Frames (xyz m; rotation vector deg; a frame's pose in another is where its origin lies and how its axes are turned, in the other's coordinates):
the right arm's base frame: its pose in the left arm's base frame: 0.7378 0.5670 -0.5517 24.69 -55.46 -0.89
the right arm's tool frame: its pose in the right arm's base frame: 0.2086 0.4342 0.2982 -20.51 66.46 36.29
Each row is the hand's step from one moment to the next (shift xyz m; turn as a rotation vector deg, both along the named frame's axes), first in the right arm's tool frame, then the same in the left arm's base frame.
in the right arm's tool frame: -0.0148 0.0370 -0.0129 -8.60 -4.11 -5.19
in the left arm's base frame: -0.0328 0.0193 -0.0174 -5.09 -9.12 -2.94
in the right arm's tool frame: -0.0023 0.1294 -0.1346 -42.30 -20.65 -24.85
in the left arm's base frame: -0.0755 0.0716 -0.1551 -24.79 -45.06 -13.72
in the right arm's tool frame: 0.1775 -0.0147 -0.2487 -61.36 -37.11 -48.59
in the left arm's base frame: 0.1512 0.0203 -0.2652 -32.36 -74.26 -30.69
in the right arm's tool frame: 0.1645 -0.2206 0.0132 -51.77 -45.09 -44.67
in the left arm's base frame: 0.2583 -0.0908 0.0303 -19.88 -74.80 -26.80
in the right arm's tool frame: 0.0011 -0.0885 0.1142 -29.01 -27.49 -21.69
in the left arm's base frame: 0.0517 -0.0439 0.1276 -9.85 -42.92 -11.35
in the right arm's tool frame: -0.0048 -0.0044 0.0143 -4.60 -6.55 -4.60
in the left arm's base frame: -0.0013 -0.0026 0.0154 -0.40 -8.88 -2.50
